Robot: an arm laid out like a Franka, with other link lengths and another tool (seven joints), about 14 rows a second.
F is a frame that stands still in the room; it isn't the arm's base.
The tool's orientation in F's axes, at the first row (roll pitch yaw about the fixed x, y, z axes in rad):
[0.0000, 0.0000, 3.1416]
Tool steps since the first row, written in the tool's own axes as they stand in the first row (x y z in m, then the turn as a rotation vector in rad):
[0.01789, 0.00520, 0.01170, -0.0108, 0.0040, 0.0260]
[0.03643, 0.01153, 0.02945, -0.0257, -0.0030, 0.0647]
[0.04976, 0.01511, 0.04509, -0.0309, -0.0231, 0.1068]
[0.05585, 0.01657, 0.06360, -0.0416, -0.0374, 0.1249]
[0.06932, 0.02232, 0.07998, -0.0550, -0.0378, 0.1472]
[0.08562, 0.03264, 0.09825, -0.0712, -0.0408, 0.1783]
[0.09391, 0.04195, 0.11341, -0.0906, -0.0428, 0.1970]
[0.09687, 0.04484, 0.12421, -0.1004, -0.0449, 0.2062]
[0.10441, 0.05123, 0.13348, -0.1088, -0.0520, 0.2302]
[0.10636, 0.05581, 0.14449, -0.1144, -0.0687, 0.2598]
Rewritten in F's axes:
[-0.01789, -0.00520, 0.01170, 0.0108, -0.0040, 0.0260]
[-0.03643, -0.01153, 0.02945, 0.0257, 0.0030, 0.0647]
[-0.04976, -0.01511, 0.04509, 0.0309, 0.0231, 0.1068]
[-0.05585, -0.01657, 0.06360, 0.0416, 0.0374, 0.1249]
[-0.06932, -0.02232, 0.07998, 0.0550, 0.0378, 0.1472]
[-0.08562, -0.03264, 0.09825, 0.0712, 0.0408, 0.1783]
[-0.09391, -0.04195, 0.11341, 0.0906, 0.0428, 0.1970]
[-0.09687, -0.04484, 0.12421, 0.1004, 0.0449, 0.2062]
[-0.10441, -0.05123, 0.13348, 0.1088, 0.0520, 0.2302]
[-0.10636, -0.05581, 0.14449, 0.1144, 0.0687, 0.2598]

